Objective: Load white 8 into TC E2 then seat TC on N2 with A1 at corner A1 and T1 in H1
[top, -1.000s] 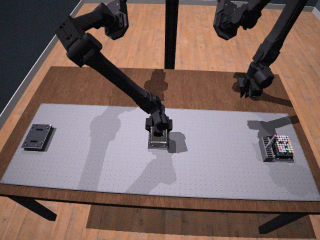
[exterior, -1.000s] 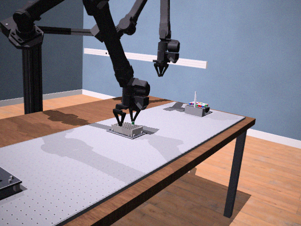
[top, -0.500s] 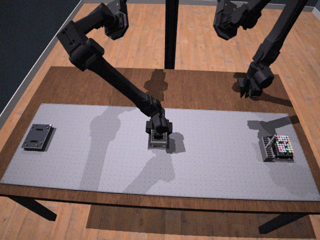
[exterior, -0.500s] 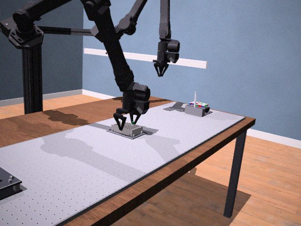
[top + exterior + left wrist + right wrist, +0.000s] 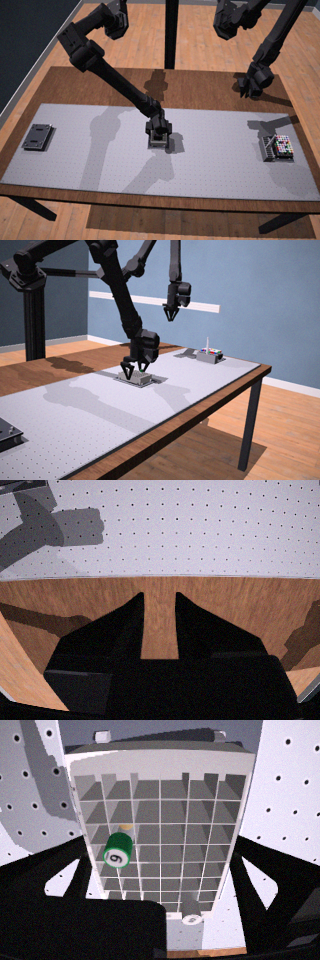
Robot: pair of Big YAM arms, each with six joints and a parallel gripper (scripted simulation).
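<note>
Now: the tube carrier TC right at my right hand. Also, from my right hand: forceps holder H1: 58 cm to the left, 10 cm ahead, 1 cm below.
</note>
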